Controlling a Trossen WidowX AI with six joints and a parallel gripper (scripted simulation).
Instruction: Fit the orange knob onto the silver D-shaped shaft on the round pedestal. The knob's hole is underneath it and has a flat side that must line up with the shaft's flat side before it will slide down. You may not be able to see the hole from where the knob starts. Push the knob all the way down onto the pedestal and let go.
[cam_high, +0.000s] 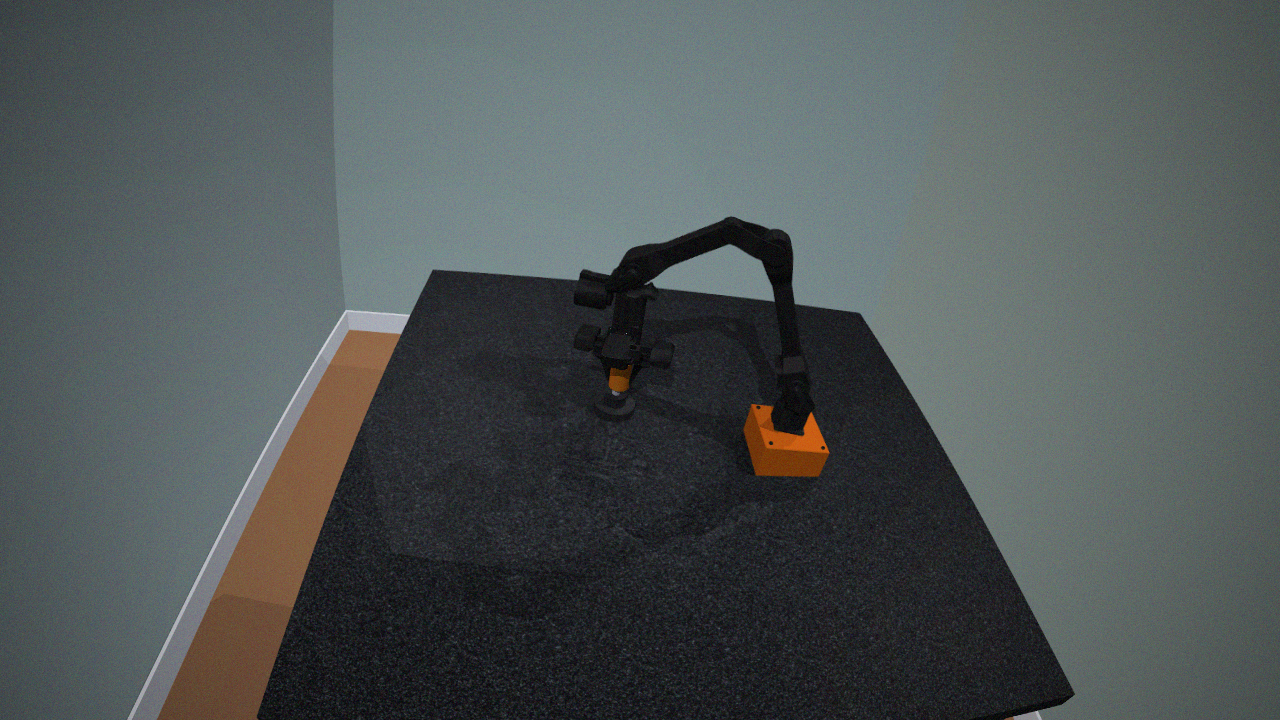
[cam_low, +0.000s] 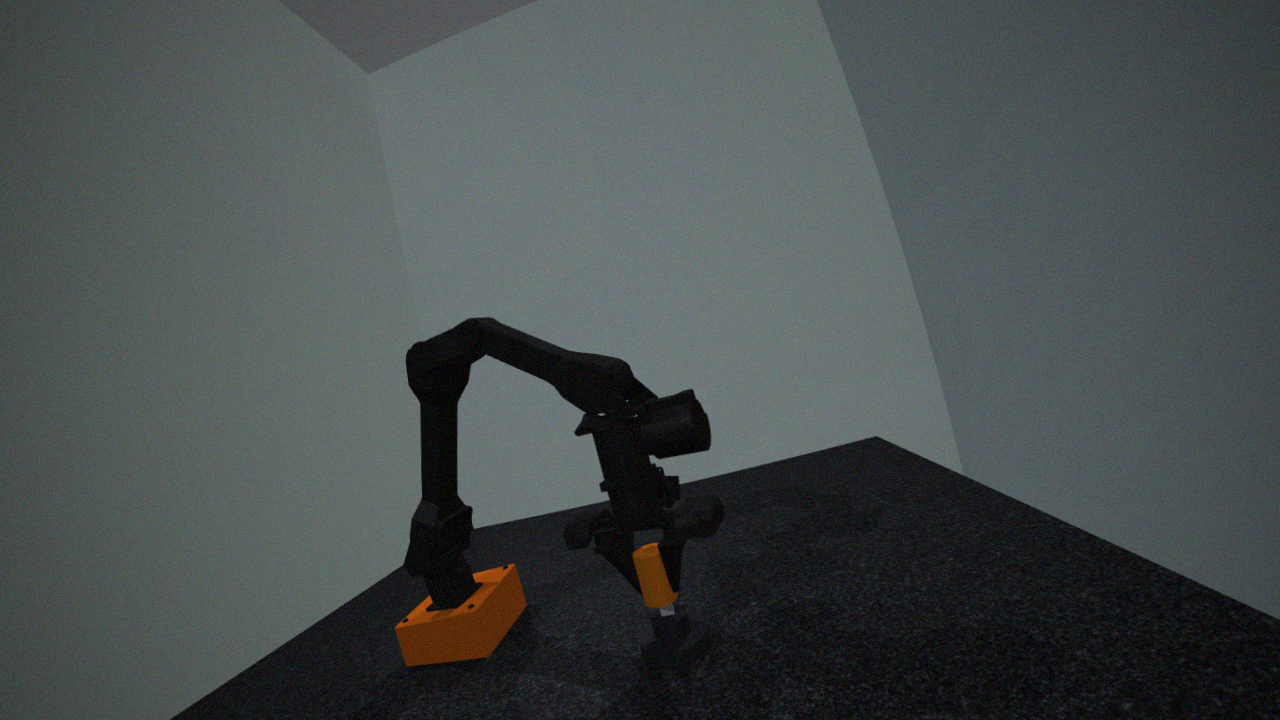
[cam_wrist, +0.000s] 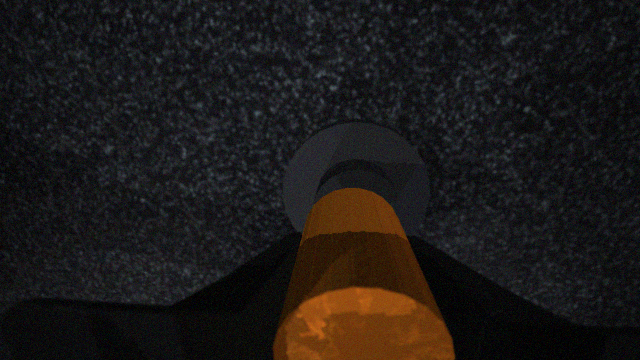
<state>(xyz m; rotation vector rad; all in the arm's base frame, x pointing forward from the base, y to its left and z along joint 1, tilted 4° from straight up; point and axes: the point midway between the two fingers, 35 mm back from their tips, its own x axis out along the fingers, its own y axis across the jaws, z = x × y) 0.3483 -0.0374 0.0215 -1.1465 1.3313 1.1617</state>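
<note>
My gripper tip is now 3 cm below the orange knob. From my gripper tip the other things lie so: dark round pedestal 4 cm below.
</note>
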